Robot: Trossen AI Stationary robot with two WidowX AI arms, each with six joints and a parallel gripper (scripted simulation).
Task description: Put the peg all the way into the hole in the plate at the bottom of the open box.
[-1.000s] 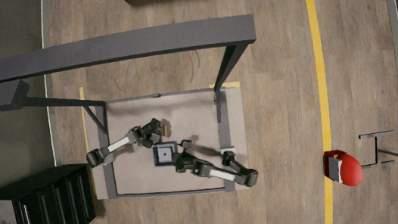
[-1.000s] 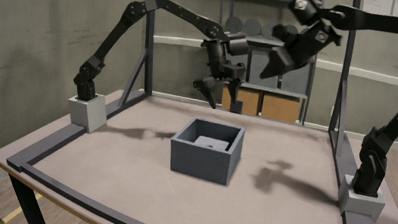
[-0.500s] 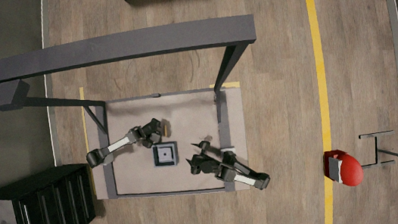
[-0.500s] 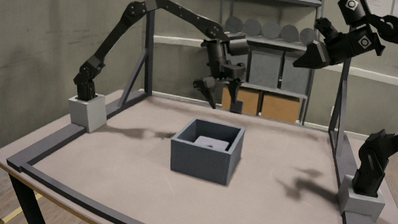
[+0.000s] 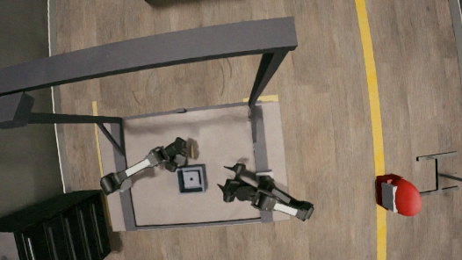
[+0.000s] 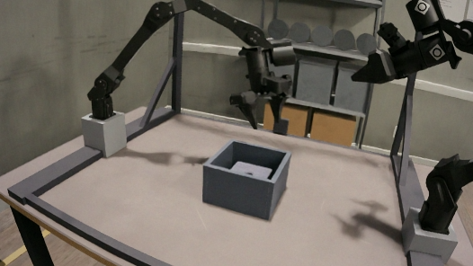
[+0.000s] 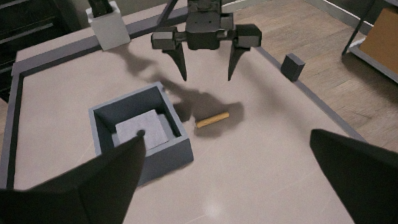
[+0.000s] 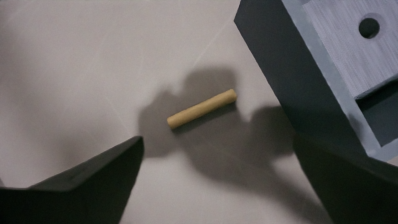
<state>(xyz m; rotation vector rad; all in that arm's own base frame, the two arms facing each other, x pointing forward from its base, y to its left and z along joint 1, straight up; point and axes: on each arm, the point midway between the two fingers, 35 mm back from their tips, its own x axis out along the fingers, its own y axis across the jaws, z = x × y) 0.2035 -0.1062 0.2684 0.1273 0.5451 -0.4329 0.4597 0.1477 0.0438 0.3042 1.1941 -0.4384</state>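
The tan peg is 3 cm to the left of my right hand and 14 cm below it. The rest, counted from my right hand: grey box (17 cm ahead, 3 cm to the left, 13 cm below).
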